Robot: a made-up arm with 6 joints. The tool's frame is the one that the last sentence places. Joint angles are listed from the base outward.
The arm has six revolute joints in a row. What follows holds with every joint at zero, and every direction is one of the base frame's. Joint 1 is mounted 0.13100 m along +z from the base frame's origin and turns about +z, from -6.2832 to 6.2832 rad. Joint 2 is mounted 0.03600 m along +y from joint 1 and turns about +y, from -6.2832 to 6.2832 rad. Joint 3 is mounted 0.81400 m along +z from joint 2 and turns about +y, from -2.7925 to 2.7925 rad. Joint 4 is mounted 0.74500 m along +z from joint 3 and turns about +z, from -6.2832 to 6.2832 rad. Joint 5 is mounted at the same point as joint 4 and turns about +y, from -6.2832 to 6.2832 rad. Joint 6 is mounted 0.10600 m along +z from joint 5 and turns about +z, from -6.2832 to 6.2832 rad. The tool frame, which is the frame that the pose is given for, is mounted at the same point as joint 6; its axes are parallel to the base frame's.
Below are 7 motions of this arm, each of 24 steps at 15 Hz.
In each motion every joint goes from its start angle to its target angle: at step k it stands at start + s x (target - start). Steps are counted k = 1, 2, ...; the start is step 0. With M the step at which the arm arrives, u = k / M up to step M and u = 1 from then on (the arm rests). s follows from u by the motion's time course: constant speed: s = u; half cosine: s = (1 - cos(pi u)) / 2; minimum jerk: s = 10 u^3 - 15 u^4 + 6 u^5.
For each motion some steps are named. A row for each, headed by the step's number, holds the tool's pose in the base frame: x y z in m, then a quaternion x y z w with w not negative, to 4 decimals.
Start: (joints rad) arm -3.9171 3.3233 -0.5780 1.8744 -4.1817 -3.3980
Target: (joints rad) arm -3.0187 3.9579 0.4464 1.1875 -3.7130 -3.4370
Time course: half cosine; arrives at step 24
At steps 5, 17, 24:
5: -0.0569 -0.1114 -1.3234 0.3612 0.2851 -0.8793 0.1230
17: 1.0557 -0.1552 -0.8738 0.4503 -0.0559 -0.5538 0.6982
24: 1.2263 0.0616 -0.6050 0.4927 -0.1825 -0.4062 0.7476

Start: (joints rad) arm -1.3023 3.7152 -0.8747 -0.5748 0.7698 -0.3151
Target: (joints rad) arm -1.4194 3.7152 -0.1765 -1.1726 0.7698 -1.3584
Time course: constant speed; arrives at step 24
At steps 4, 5, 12, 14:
4: -0.0954 0.3344 -1.3704 -0.0967 -0.9452 -0.1203 0.2876
5: -0.1006 0.3565 -1.3727 -0.0637 -0.9444 -0.1361 0.2924
12: -0.1302 0.5126 -1.3706 0.1669 -0.9056 -0.2529 0.2969
14: -0.1363 0.5570 -1.3645 0.2311 -0.8839 -0.2865 0.2884

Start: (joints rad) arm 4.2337 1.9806 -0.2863 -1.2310 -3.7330 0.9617
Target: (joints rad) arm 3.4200 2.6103 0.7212 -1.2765 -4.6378 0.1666
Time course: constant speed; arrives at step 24
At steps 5, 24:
5: -0.8037 -1.0040 -0.6098 -0.6633 0.0526 0.1223 0.7365
24: -0.2517 -0.0042 -1.2889 -0.4624 -0.4714 -0.5347 0.5273

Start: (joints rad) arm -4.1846 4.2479 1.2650 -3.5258 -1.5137 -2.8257
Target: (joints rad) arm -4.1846 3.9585 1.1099 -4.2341 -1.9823 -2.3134
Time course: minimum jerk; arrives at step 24
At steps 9, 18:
9: 0.6309 -1.0388 0.2411 -0.0711 0.4387 0.8291 0.3392
18: 0.6666 -1.0473 -0.0836 0.1846 0.5568 0.8013 0.1176

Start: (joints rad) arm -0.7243 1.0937 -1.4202 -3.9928 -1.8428 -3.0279
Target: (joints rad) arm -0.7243 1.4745 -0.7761 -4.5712 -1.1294 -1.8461
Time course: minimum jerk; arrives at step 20
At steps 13, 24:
13: 0.8326 -0.8196 0.9632 0.6277 0.2074 -0.4698 0.5851
24: 0.9561 -0.9245 0.8058 0.5810 0.1994 -0.4844 0.6229

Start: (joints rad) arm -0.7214 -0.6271 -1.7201 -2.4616 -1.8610 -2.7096
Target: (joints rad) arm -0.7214 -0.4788 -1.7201 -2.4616 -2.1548 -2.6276
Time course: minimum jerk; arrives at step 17
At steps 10, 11, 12, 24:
10: -0.6868 0.7305 0.4541 -0.2811 0.0833 -0.2920 0.9104
11: -0.6817 0.7248 0.4694 -0.2680 0.1004 -0.2905 0.9131
12: -0.6771 0.7197 0.4823 -0.2567 0.1150 -0.2891 0.9150
24: -0.6686 0.7100 0.5057 -0.2355 0.1418 -0.2865 0.9178

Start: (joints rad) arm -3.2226 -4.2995 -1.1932 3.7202 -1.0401 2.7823
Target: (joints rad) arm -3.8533 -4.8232 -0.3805 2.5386 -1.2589 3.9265
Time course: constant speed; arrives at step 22
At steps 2, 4, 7, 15, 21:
2: -1.3949 0.1155 0.3257 0.7813 0.0741 -0.6090 0.1148
4: -1.4112 0.2091 0.3403 0.8068 0.0035 -0.5854 0.0798
7: -1.4181 0.3530 0.3640 0.8281 -0.1078 -0.5495 0.0249
15: -1.3328 0.7315 0.4376 -0.7812 0.4056 0.4554 0.1334
21: -1.1794 0.9809 0.5029 -0.6536 0.5920 0.3931 0.2604

